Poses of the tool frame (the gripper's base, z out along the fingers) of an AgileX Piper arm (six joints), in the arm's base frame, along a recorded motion.
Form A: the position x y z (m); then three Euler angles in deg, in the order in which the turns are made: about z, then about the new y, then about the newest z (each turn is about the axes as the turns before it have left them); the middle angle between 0 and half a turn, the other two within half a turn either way.
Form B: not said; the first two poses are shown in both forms.
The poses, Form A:
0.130 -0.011 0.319 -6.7 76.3 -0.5
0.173 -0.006 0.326 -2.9 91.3 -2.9
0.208 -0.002 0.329 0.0 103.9 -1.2
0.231 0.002 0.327 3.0 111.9 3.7
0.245 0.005 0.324 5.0 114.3 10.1
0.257 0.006 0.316 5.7 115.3 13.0
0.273 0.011 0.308 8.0 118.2 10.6
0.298 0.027 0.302 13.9 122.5 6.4
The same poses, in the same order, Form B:
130 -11 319 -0.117 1.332 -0.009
173 -6 326 -0.051 1.593 -0.051
208 -2 329 0.000 1.813 -0.021
231 2 327 0.052 1.953 0.065
245 5 324 0.087 1.995 0.176
257 6 316 0.099 2.012 0.227
273 11 308 0.140 2.063 0.185
298 27 302 0.243 2.138 0.112

